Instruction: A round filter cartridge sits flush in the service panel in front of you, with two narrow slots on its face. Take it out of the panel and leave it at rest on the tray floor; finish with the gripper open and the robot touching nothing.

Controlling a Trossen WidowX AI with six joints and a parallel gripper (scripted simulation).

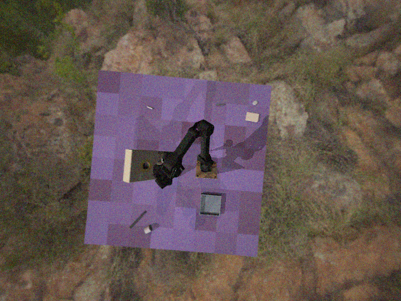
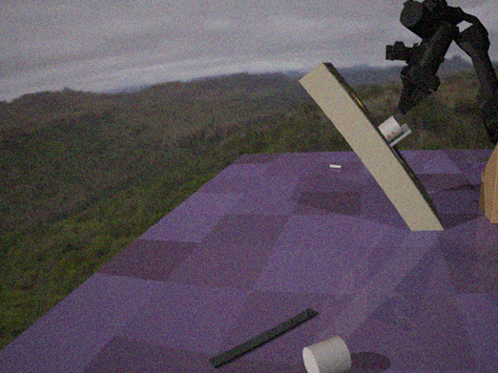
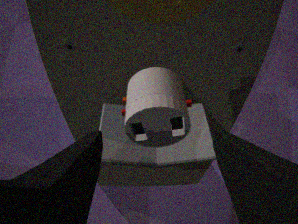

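Right now the round white filter cartridge is 2 cm ahead of my gripper tip and 4 cm below it. Also, from my gripper tip: tan service panel: 6 cm ahead, 1 cm to the right, 5 cm below; then beige card: 63 cm behind, 33 cm to the right, 23 cm below; then grey tray: 29 cm behind, 32 cm to the left, 22 cm below.
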